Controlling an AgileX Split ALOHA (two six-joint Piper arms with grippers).
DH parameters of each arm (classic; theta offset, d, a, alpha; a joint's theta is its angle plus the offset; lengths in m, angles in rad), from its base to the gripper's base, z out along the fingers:
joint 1: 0 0.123 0 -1.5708
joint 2: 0.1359 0 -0.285 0
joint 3: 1.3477 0 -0.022 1.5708
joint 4: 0 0.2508 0 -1.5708
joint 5: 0 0 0.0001 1.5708
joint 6: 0 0.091 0 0
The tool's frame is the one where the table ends.
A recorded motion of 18 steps. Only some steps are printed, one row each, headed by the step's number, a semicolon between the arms.
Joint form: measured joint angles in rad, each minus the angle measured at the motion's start. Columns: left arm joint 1, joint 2, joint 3, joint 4, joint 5, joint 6; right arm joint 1, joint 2, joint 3, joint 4, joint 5, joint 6.
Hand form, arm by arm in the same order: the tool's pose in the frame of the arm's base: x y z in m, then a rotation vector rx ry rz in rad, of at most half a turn. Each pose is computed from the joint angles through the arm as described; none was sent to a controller.
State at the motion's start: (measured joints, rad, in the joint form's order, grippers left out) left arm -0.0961 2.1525 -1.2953 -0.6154 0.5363 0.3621; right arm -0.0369 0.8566 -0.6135 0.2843 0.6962 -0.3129
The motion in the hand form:
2: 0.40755 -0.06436 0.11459 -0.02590 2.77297 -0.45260; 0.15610 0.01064 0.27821 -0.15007 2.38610 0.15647
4: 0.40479 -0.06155 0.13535 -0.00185 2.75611 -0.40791; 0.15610 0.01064 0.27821 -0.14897 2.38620 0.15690
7: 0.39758 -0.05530 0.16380 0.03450 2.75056 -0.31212; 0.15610 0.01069 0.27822 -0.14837 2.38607 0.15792
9: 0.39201 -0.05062 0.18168 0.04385 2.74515 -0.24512; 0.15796 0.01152 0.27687 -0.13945 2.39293 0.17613
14: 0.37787 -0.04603 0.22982 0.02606 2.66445 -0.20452; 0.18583 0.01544 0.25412 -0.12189 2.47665 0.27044
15: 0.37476 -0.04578 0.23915 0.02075 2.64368 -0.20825; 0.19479 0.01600 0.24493 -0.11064 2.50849 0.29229
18: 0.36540 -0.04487 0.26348 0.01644 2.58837 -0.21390; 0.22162 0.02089 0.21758 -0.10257 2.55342 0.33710
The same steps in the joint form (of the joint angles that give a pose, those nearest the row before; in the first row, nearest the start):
2: 0.0000 -0.0449 0.0000 0.0550 0.0047 -0.0363; 0.0000 0.0000 0.0000 0.0000 0.0000 0.0000
4: 0.0000 -0.1002 0.0000 0.1356 0.0258 -0.0943; 0.0000 0.0000 0.0000 0.0000 0.0000 0.0010
7: 0.0000 -0.1794 0.0000 0.2859 0.0736 -0.1973; 0.0000 0.0000 0.0000 0.0009 0.0000 0.0009
9: 0.0000 -0.2299 0.0000 0.3794 0.1066 -0.2648; 0.0000 0.0109 0.0000 0.0175 -0.0014 -0.0016
14: 0.0000 -0.3595 0.0000 0.4486 0.1482 -0.3348; 0.0000 0.1741 -0.0011 0.1359 -0.0532 -0.0833
15: 0.0000 -0.3846 0.0000 0.4486 0.1522 -0.3405; 0.0000 0.2314 -0.0021 0.1653 -0.0710 -0.1039
18: 0.0000 -0.4512 0.0000 0.4509 0.1631 -0.3495; 0.0206 0.3976 -0.0063 0.2780 -0.1678 -0.2027

